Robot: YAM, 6 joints.
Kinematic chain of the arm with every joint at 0, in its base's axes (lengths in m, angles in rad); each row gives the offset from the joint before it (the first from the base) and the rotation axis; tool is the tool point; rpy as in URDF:
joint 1: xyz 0 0 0.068 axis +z
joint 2: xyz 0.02 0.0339 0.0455 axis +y
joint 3: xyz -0.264 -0.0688 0 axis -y
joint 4: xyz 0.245 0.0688 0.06 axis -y
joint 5: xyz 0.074 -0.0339 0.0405 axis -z
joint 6: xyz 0.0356 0 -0.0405 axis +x
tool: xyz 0 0 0 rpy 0 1.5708 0
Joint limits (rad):
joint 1: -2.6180..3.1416
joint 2: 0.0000..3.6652
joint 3: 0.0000..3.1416
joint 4: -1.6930..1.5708
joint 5: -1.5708..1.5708
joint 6: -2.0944..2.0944
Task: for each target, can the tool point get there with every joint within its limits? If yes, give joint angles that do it. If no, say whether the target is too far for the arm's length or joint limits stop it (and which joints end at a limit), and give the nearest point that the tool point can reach.
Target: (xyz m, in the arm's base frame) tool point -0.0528 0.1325 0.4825
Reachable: yes | joints -1.1008 0.4344 1.8824 -1.3787 -0.3711 0.4882
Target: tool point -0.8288 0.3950 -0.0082
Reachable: no: too far | nearest point -0.5779 0.2754 0.0295 | short by 0.280 m
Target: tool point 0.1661 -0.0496 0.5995
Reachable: yes | joints -0.3420 1.3393 2.2397 -0.9026 -0.2546 -0.7096
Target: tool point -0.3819 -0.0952 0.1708
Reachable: no: joint limits stop it (at a limit: joint 1) | nearest point -0.3819 -0.0356 0.1708 | short by 0.060 m
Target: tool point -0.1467 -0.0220 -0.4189
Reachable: no: joint limits stop it (at a limit: joint 1, joint 2) | nearest point -0.1596 -0.0087 -0.3681 | short by 0.054 m
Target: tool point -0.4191 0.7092 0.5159
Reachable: no: too far | nearest point -0.2949 0.4990 0.3937 | short by 0.273 m
